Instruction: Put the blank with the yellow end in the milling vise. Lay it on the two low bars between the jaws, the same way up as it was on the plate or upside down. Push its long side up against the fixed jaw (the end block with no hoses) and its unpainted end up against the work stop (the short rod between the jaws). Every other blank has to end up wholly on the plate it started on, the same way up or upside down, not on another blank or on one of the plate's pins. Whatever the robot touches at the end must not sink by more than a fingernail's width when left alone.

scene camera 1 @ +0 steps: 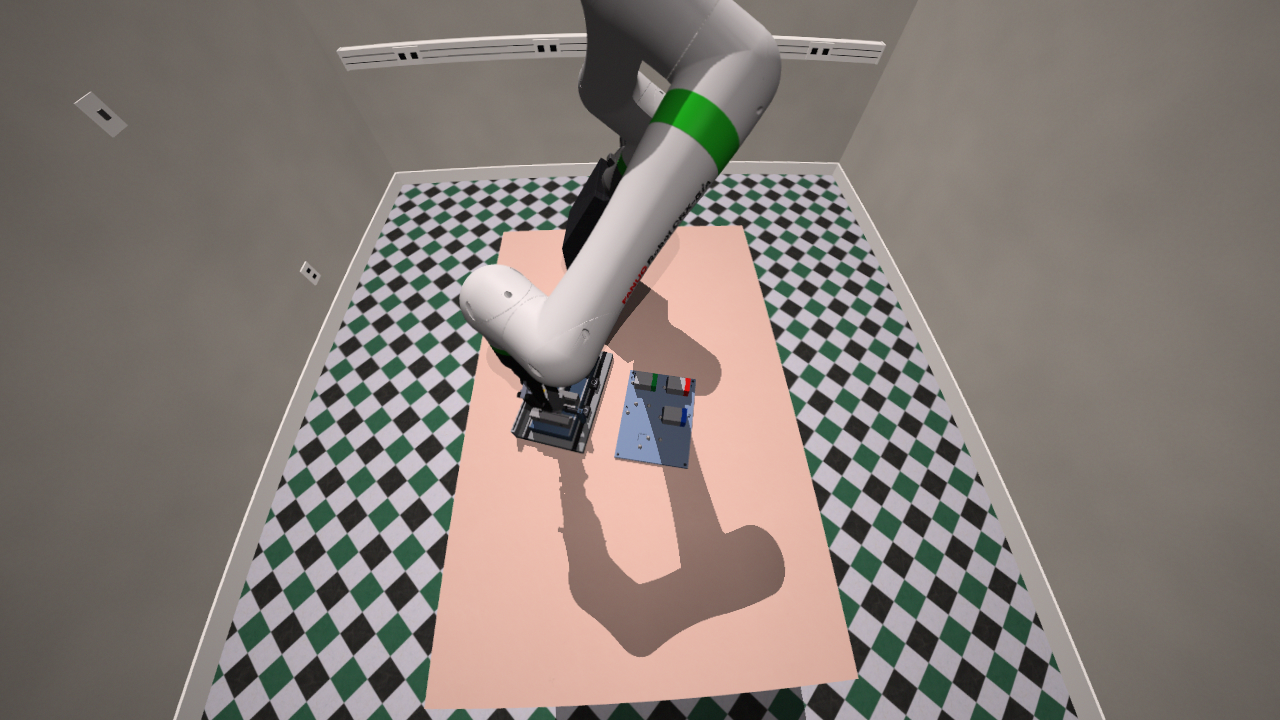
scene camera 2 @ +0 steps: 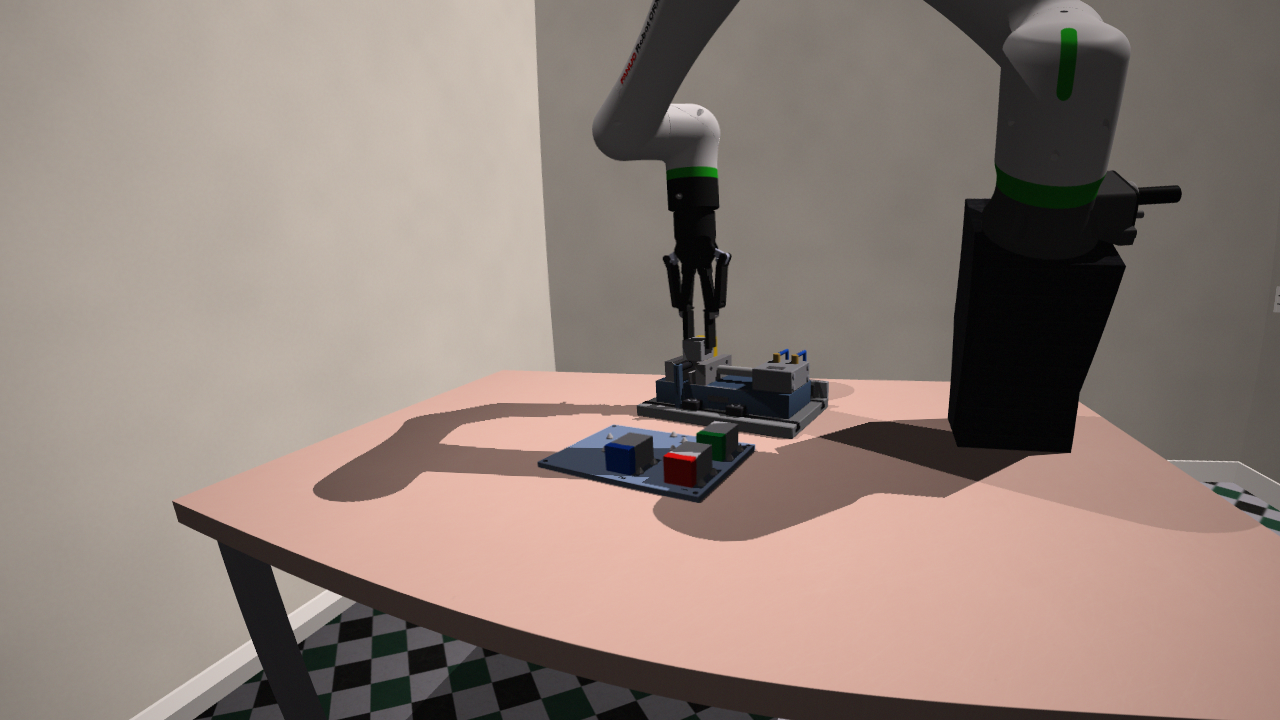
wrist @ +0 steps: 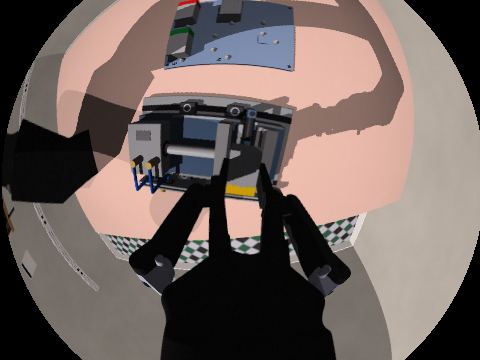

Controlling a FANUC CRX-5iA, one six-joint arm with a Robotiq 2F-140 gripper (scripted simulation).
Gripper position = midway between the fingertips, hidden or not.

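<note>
The scene shows a plate (scene camera 2: pixel 585 459), which scene camera 1 (scene camera 1: pixel 673 450) shows too. A blue-ended blank (scene camera 2: pixel 624 455) and a red-ended blank (scene camera 2: pixel 685 465) are visible, as is a green-ended blank (scene camera 2: pixel 723 437), which the wrist view (wrist: pixel 180 41) shows too. The gripper (scene camera 2: pixel 699 346) is visible as well, and it shows both in the wrist view (wrist: pixel 242 169) and in scene camera 1 (scene camera 1: pixel 550 400).
</note>
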